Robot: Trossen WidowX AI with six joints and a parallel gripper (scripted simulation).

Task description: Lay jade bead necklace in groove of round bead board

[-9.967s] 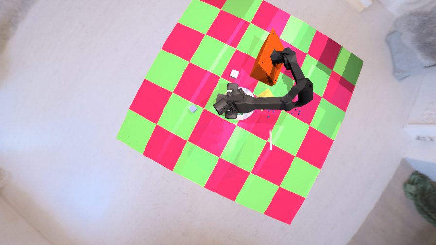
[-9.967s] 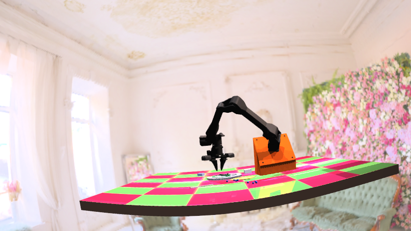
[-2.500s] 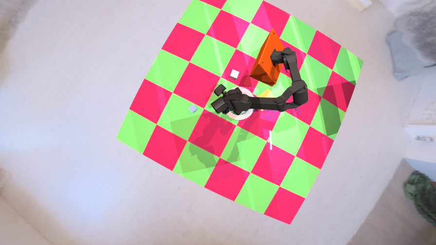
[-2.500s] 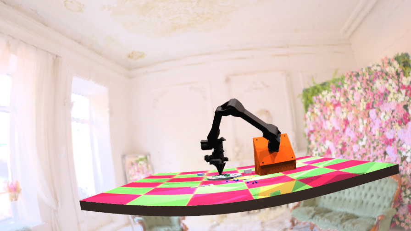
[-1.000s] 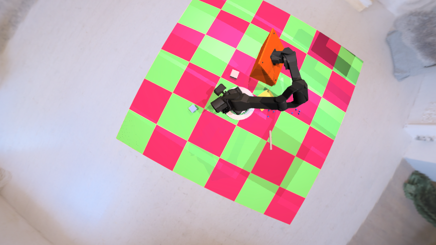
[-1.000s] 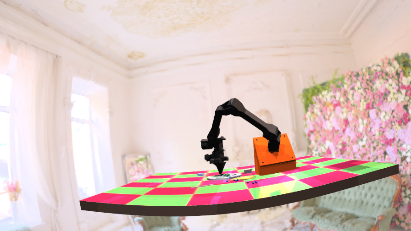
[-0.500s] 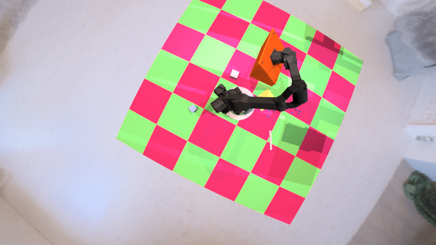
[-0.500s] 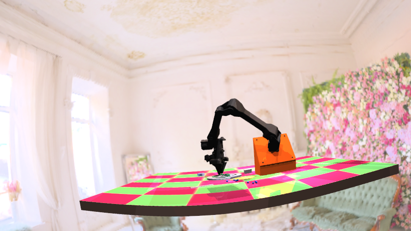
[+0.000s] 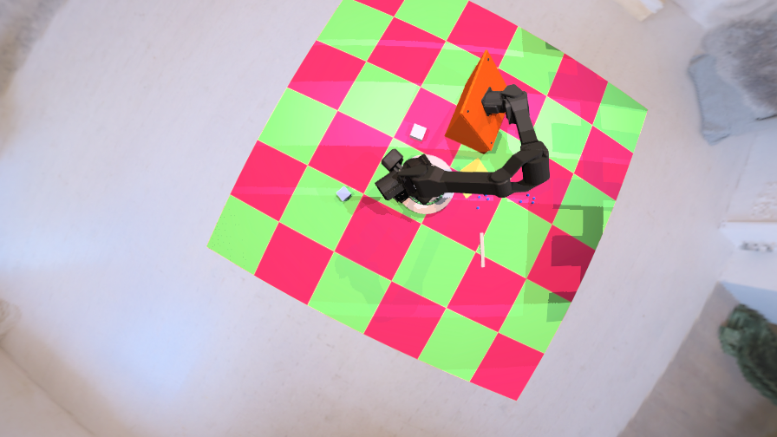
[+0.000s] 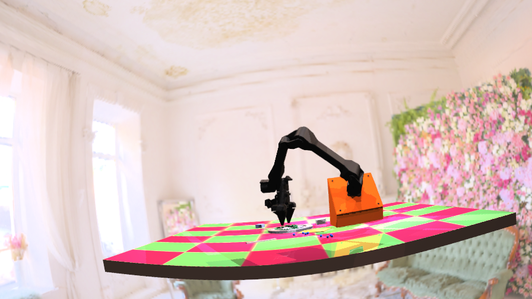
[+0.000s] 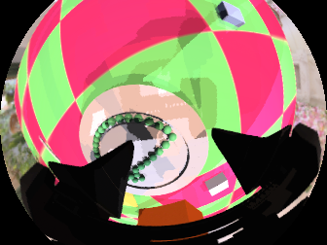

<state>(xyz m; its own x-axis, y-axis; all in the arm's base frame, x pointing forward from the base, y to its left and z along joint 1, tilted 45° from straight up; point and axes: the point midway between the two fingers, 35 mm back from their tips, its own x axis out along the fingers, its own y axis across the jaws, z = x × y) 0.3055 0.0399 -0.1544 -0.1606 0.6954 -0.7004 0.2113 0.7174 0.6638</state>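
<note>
My gripper tip is now 30 mm past the round bead board, 60 mm to the right of it and 10 mm above it. From my gripper tip the other things lie so: pale blue cube: 150 mm ahead, 160 mm to the right, 10 mm below; then white cube: 160 mm behind, 60 mm to the right, 10 mm below; then yellow patch: 140 mm behind, 180 mm to the left, 20 mm below.
</note>
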